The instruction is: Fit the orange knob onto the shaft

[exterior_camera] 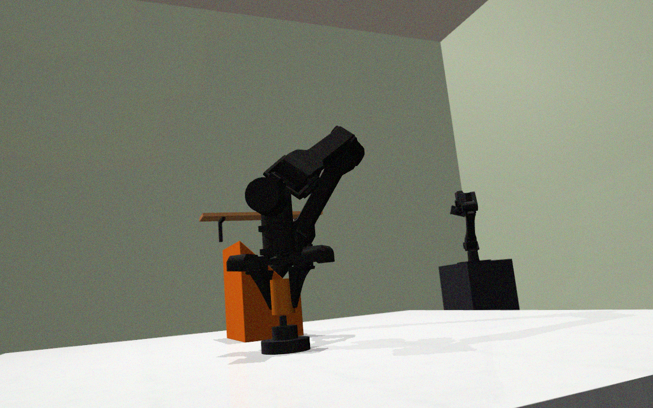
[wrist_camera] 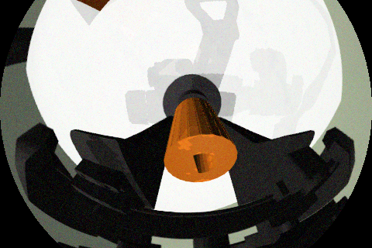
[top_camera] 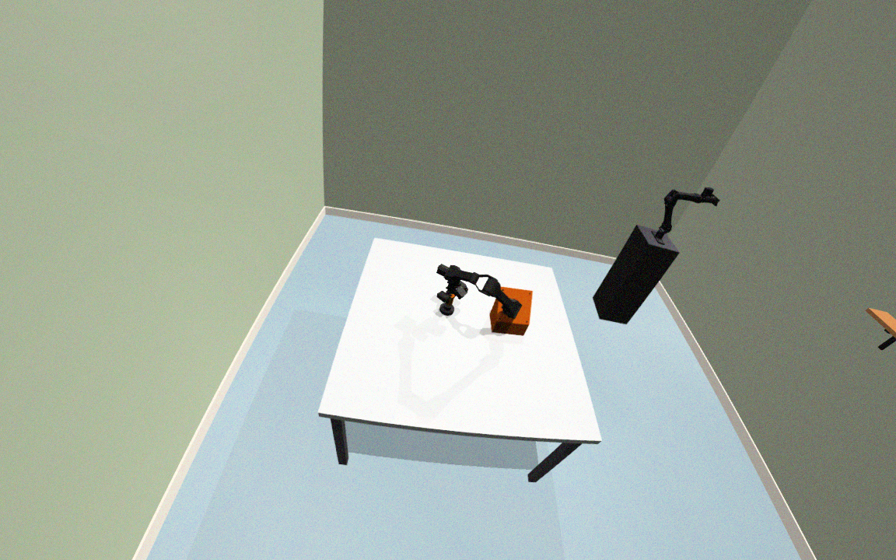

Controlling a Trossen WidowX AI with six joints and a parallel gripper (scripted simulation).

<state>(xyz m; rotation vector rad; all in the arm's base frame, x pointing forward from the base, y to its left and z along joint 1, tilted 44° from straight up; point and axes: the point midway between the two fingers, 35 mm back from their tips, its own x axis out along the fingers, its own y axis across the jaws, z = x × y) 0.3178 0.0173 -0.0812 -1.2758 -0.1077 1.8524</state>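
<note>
Now: gripper tip 2 cm below the orange knob. From my gripper tip the other things lie so: round dark pedestal 4 cm below.
</note>
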